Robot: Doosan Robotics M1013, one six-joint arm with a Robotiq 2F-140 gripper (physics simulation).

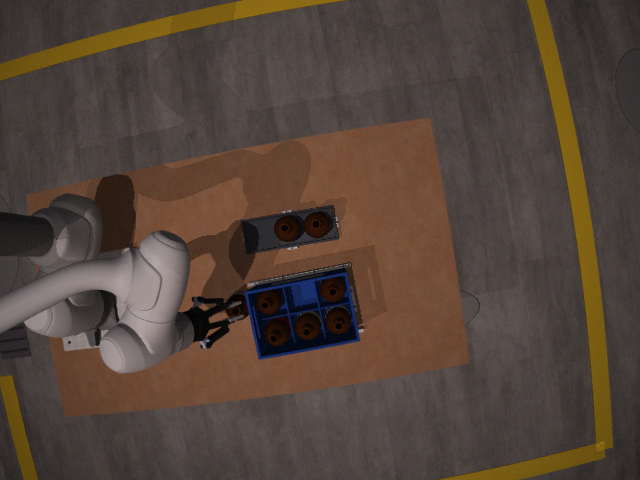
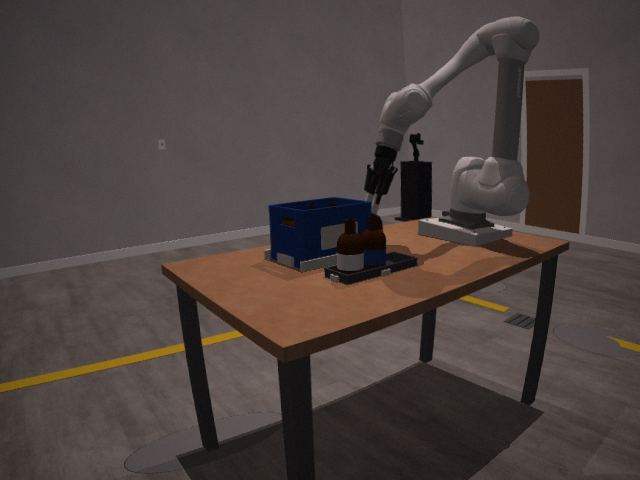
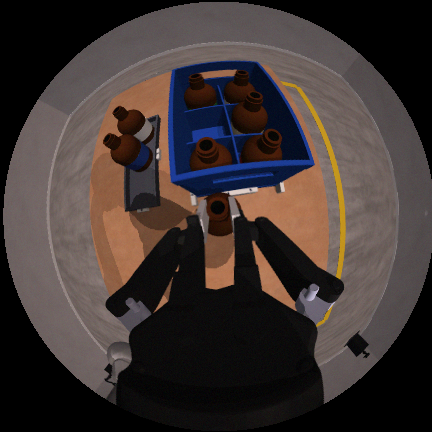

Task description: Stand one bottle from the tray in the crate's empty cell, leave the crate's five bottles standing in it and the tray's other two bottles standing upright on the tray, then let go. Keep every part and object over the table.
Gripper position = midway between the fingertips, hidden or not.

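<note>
Blue-label bottle [image 2: 374, 239]. Blue-label bottle [image 3: 207, 153]. My gripper [image 1: 238, 309], also [image 2: 369, 212], [image 3: 217, 206].
</note>
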